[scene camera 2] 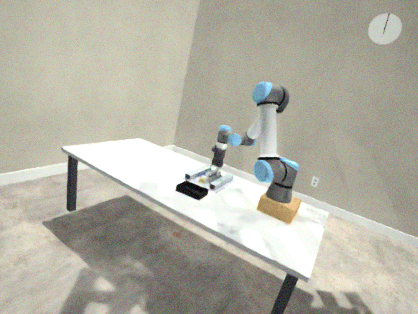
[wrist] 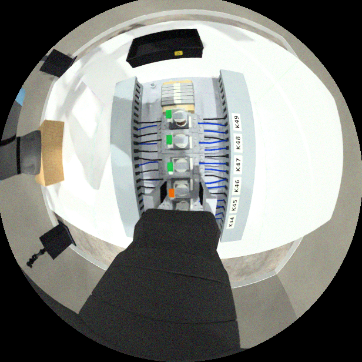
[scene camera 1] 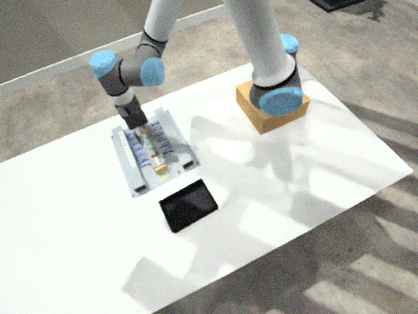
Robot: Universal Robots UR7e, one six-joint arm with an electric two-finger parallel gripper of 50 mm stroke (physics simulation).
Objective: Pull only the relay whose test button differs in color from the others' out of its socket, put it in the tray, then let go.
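The relay with the orange test button sits in its socket in the row, level with the K46 label in the wrist view. Three relays with green test buttons stand in the same row, nearer the tray. Another relay shows partly past the orange one, mostly hidden by the gripper body. My gripper is open and empty, its fingers on either side of the orange-button relay with a gap at each side. The black tray lies on the table beyond the panel's end.
Two grey wire ducts run along both sides of the relay row, with blue and black wires between. A beige terminal block stands at the row's tray end. The arm's base stands on a wooden block.
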